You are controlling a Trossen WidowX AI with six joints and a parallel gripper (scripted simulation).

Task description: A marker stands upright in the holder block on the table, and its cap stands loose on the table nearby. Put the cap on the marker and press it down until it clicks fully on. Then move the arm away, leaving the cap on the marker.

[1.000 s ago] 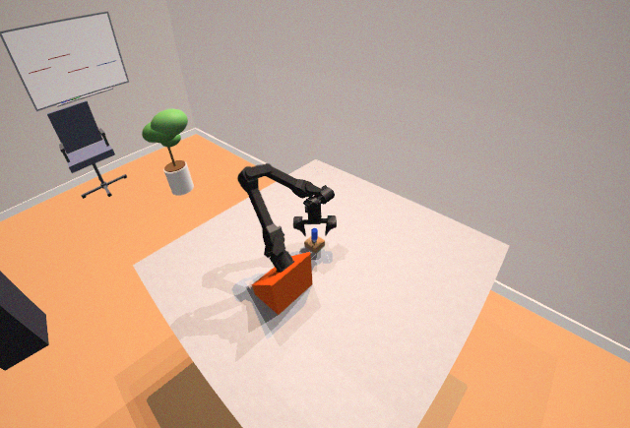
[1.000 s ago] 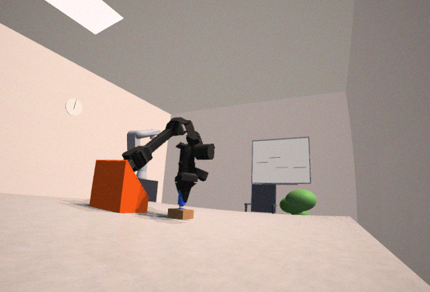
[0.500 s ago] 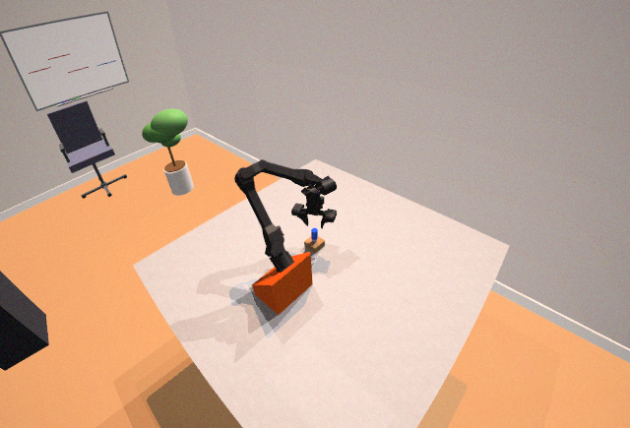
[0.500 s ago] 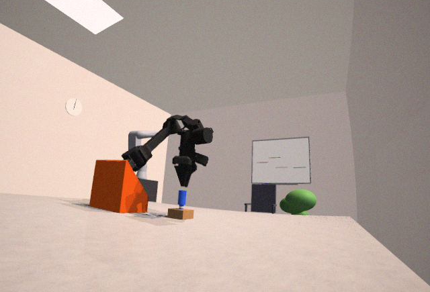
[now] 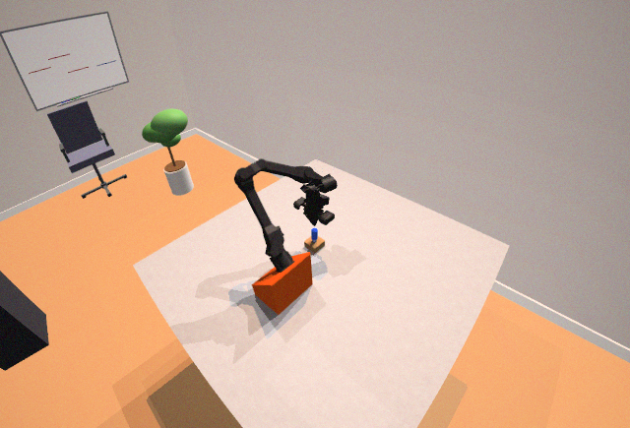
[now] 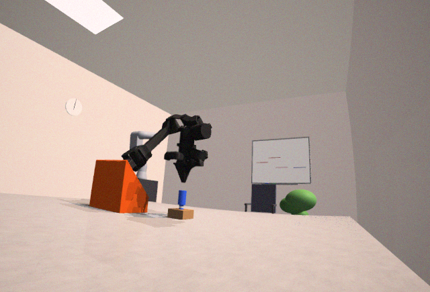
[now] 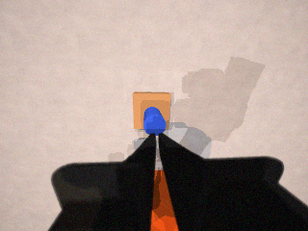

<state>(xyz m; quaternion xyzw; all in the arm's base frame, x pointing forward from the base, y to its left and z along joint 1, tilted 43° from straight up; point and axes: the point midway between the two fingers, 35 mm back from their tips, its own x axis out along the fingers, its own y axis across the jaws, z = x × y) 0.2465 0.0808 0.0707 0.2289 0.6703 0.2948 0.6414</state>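
Right now my gripper tip is 50 mm above the blue cap. Also, from my gripper tip: holder block: 110 mm below.
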